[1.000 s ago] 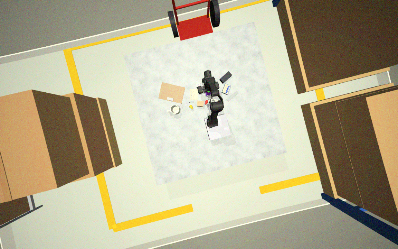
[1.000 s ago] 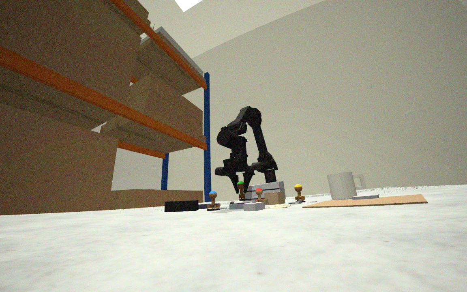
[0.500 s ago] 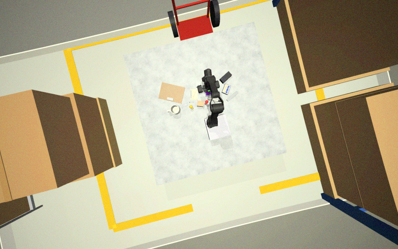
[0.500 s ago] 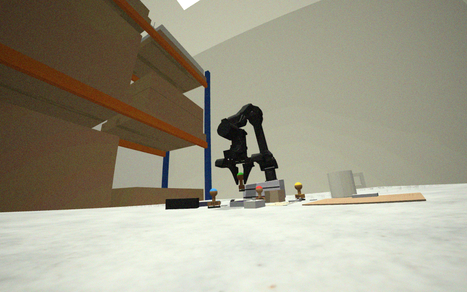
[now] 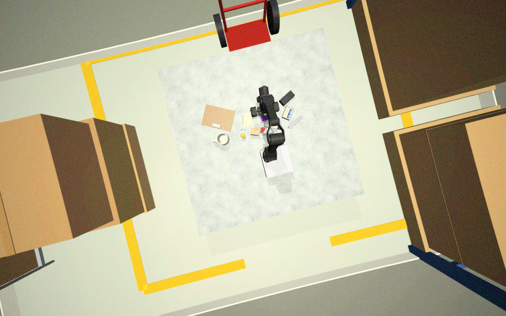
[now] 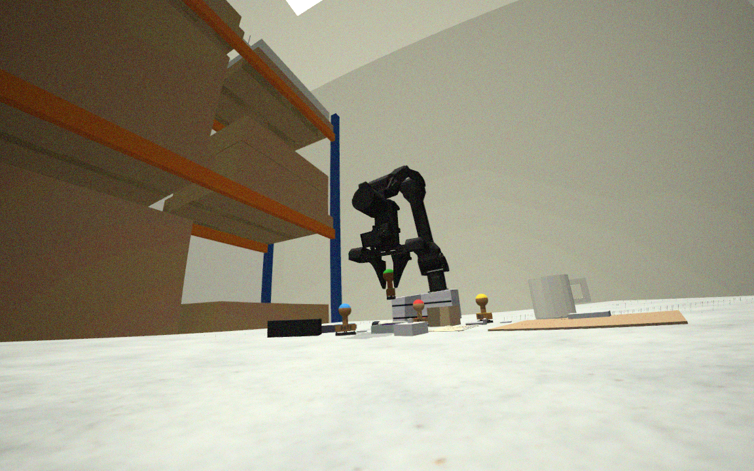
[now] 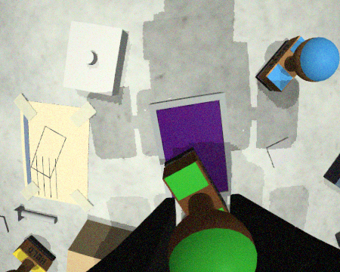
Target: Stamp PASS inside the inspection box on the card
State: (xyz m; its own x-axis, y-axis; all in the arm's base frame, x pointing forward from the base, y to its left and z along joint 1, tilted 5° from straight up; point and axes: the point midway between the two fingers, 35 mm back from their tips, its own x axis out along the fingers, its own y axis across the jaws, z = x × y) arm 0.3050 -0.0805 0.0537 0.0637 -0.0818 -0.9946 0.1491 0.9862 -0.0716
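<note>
Now: gripper tip 2 cm short of the cream card, 13 cm to the right of it and 10 cm above it. Also, from my gripper tip: blue-knobbed stamp 5 cm ahead, 9 cm to the right, 7 cm below; then purple ink pad 9 cm below; then green-knobbed stamp right at my gripper tip.
</note>
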